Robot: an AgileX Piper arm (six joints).
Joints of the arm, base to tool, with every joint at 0 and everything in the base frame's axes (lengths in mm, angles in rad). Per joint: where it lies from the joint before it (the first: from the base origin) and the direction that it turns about. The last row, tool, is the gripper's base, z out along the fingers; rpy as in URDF.
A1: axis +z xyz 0 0 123
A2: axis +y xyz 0 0 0
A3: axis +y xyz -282.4 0 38.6
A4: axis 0.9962 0 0.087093 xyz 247.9 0 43.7
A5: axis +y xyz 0 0 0
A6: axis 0.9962 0 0.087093 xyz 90.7 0 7.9
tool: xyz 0 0 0 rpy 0 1.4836 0
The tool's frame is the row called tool.
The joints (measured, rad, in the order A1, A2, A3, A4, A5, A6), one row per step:
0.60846, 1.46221, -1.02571, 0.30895, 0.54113, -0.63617
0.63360, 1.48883, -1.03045, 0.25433, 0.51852, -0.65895
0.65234, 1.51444, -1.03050, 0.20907, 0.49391, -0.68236
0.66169, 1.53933, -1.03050, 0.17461, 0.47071, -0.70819
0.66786, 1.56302, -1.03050, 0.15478, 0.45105, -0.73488
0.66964, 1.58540, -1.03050, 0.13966, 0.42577, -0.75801
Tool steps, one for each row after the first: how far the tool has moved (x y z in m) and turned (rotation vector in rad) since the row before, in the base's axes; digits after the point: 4 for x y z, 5 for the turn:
0.0017, 0.0073, -0.0063, -0.05339, -0.04195, 0.05578
0.0019, 0.0058, -0.0072, -0.04655, -0.03614, 0.04836
0.0030, 0.0039, -0.0070, -0.03924, -0.03049, 0.03889
0.0028, 0.0034, -0.0068, -0.02988, -0.02044, 0.03224
0.0037, 0.0025, -0.0061, -0.02080, -0.02162, 0.02307

